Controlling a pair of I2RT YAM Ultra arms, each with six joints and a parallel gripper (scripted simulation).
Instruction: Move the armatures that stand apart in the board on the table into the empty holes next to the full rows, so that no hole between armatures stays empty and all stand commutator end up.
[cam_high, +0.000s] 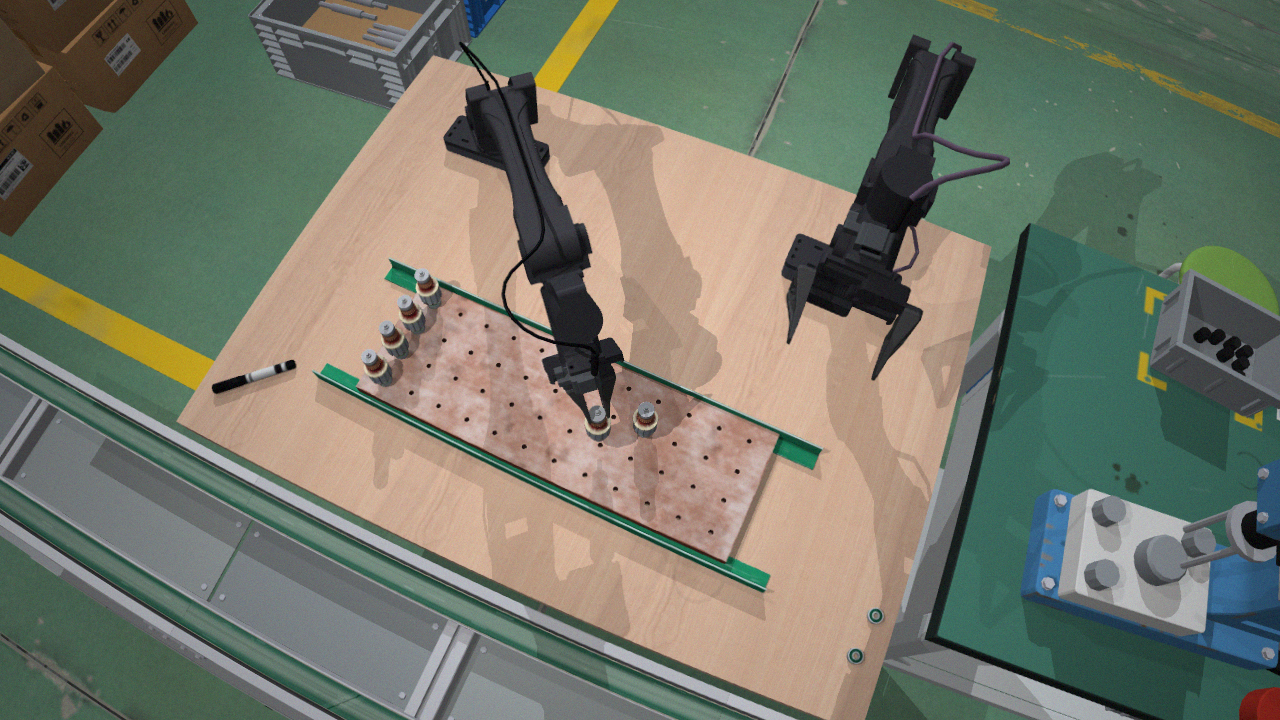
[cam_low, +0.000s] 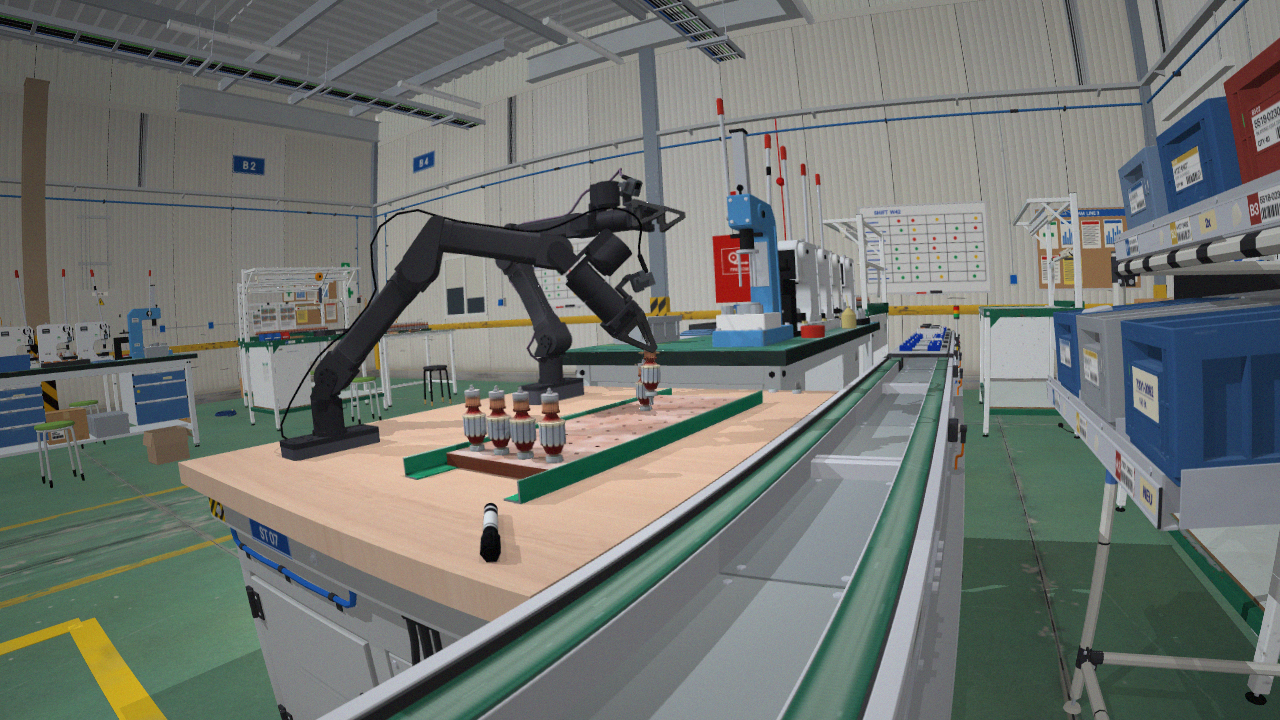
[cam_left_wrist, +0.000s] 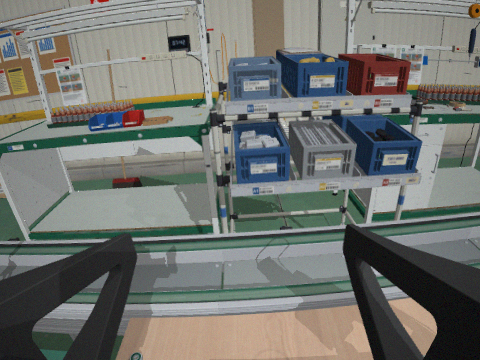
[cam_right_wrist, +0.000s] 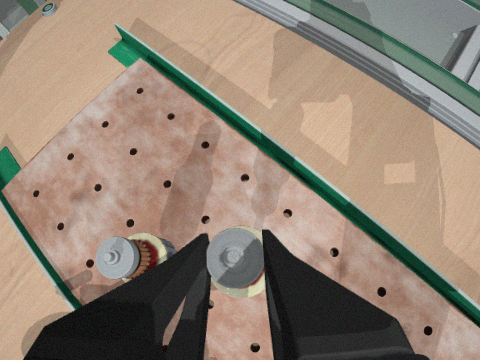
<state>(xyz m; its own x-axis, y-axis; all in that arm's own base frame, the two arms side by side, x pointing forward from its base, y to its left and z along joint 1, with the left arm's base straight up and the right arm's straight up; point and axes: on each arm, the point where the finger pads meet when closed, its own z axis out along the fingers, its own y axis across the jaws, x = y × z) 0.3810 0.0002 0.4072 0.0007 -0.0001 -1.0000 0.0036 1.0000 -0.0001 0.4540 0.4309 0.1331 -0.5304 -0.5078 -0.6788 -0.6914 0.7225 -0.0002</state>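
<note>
My right gripper is now 20 mm past the board, 80 mm to the left of it and 140 mm above it. The rest, counted from my right hand: marker (140 mm ahead, 590 mm to the right, 140 mm below).
</note>
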